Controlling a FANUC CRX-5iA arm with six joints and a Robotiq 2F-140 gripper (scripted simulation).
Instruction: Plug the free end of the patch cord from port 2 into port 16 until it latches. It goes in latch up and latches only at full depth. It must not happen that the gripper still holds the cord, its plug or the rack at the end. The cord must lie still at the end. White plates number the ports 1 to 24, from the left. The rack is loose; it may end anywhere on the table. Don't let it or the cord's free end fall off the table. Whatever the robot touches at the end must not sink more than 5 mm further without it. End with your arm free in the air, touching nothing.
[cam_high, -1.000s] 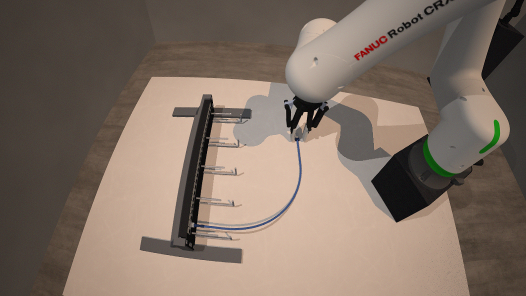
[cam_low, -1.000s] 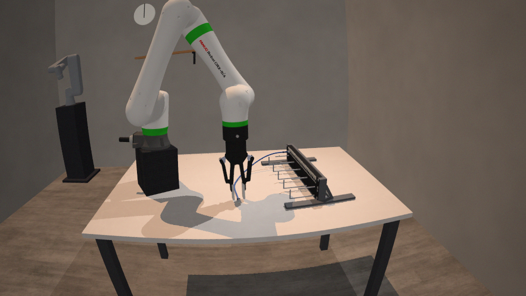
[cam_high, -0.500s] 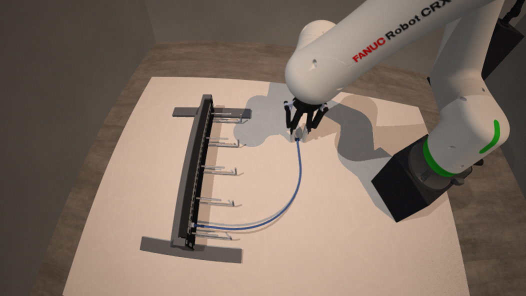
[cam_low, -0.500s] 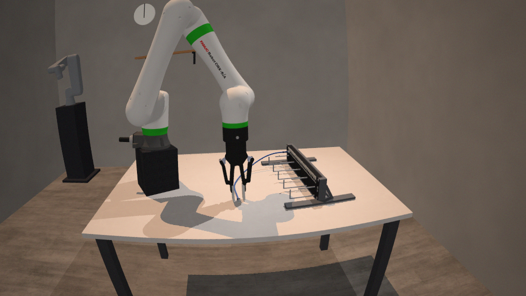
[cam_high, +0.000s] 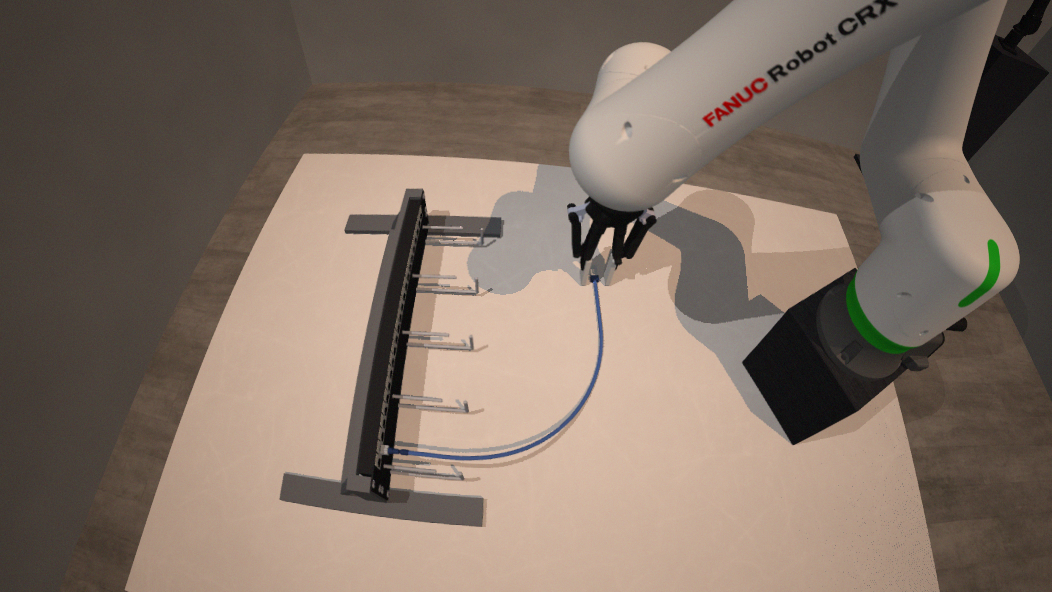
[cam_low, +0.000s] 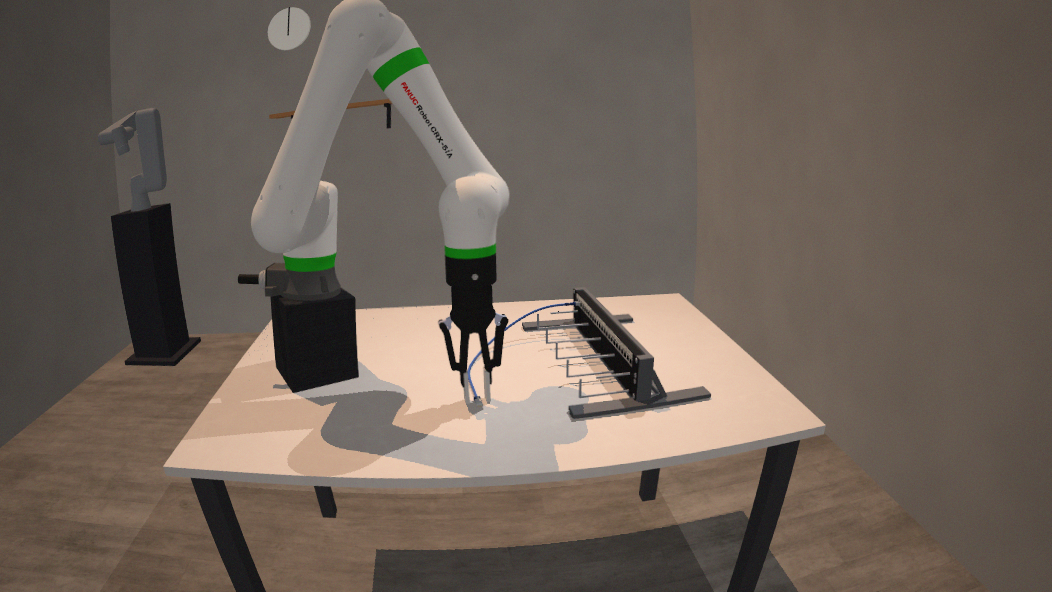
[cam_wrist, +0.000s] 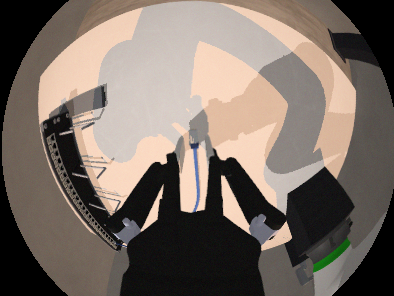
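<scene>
The plug lies 30 mm below my hand and 10 mm to the right of it.
</scene>
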